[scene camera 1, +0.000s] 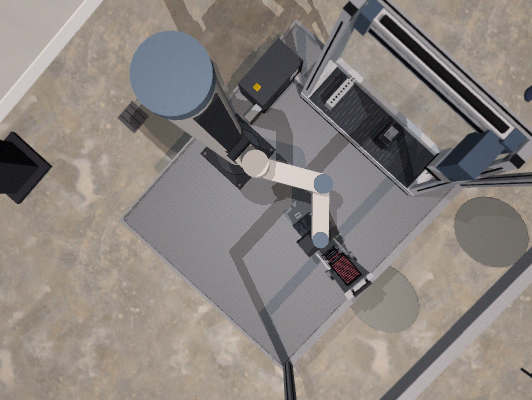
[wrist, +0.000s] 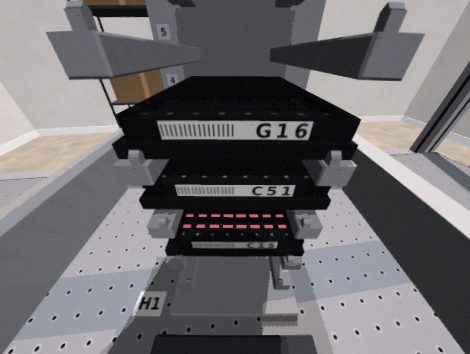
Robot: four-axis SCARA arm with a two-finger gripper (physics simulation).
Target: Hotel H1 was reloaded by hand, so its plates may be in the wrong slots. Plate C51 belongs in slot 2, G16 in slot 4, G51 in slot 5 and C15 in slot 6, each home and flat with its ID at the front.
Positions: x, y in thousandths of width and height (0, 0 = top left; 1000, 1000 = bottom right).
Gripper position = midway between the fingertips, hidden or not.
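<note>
The wrist view takes in the gripper (wrist: 501, 369) along with a hotel H1 (wrist: 493, 129), while scene camera 1 shows a dark instrument box (scene camera 1: 514, 176).
</note>
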